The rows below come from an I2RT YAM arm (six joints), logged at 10 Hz.
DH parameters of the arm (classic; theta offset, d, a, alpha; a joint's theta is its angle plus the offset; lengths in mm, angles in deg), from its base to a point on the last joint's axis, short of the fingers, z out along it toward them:
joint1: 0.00 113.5 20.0 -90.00
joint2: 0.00 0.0 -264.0 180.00
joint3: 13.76 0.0 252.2 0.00
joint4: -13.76 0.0 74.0 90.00
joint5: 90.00 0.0 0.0 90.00
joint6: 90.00 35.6 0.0 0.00
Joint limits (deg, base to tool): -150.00..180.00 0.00..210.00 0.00..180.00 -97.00..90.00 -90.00..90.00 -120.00..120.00
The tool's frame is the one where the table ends.
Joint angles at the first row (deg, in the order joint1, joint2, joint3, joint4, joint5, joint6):
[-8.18 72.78 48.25 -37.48 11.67 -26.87]
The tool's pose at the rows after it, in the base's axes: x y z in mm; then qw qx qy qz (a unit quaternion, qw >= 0):
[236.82 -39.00 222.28 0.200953 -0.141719 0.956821 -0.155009]
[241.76 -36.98 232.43 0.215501 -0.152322 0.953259 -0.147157]
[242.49 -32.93 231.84 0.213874 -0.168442 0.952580 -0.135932]
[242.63 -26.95 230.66 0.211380 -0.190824 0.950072 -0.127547]
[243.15 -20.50 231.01 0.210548 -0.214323 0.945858 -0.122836]
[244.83 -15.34 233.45 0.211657 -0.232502 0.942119 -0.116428]
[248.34 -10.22 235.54 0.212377 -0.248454 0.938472 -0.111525]
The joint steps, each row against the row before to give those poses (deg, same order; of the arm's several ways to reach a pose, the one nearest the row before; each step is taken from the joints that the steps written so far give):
[0.35 -0.09 0.00 -0.40 -1.35 -0.36]
[0.42 0.17 2.20 -0.68 -1.44 -0.64]
[0.79 0.26 0.20 -0.54 -1.21 -0.75]
[1.28 0.12 -0.05 -0.44 -0.83 -1.13]
[1.45 0.06 0.19 -0.40 -0.46 -1.24]
[1.13 0.26 0.78 -0.64 -0.70 -0.88]
[1.15 0.74 1.02 -0.42 -0.46 -0.67]

